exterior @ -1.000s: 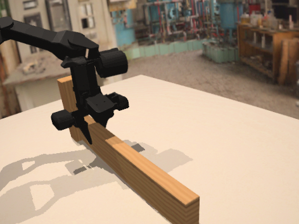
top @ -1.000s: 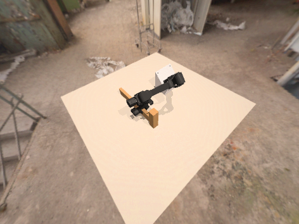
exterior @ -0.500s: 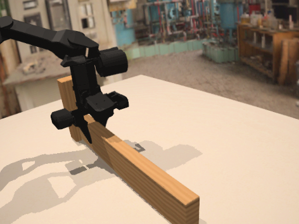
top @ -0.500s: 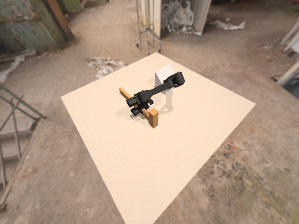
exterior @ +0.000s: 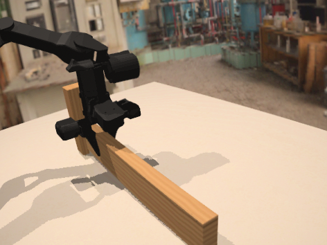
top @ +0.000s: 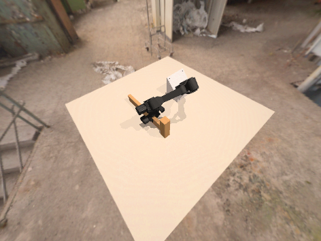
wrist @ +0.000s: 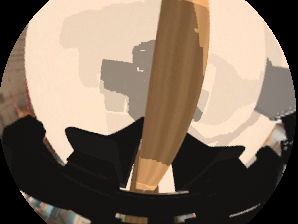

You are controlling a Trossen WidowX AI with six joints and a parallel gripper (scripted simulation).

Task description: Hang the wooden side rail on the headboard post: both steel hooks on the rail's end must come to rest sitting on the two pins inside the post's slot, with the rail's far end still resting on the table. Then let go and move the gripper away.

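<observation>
Now: gripper tip 130 mm to the right of the headboard post and 40 mm below it.
</observation>
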